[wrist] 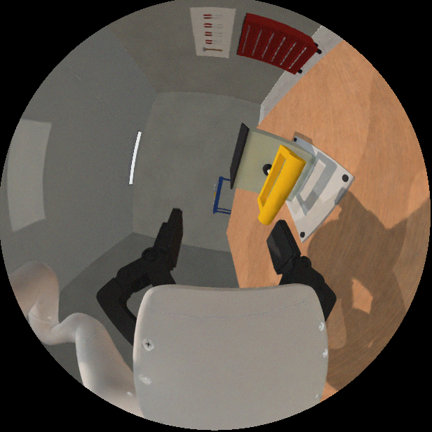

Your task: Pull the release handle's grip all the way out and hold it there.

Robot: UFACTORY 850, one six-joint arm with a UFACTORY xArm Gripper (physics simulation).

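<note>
The release handle's yellow grip (287, 179) is a bar with a long slot, right of centre in the wrist view. It stands in front of a pale green housing (250, 175) with a black edge plate and a dark round knob. The housing is on a light grey base plate (330, 187) with dark bolts at its corners. My gripper (229, 226) is open, with nothing between its black fingers. The right fingertip is just below the lower end of the yellow grip; the left fingertip is well to the left. Whether the right fingertip touches the grip I cannot tell.
The wooden table top (390, 165) fills the right side and carries the arm's shadow. A red slotted rack (276, 44) is at the top, near a white wall chart (213, 32). A blue frame (218, 195) stands beyond the table's edge. Part of the pale arm (97, 350) shows at lower left.
</note>
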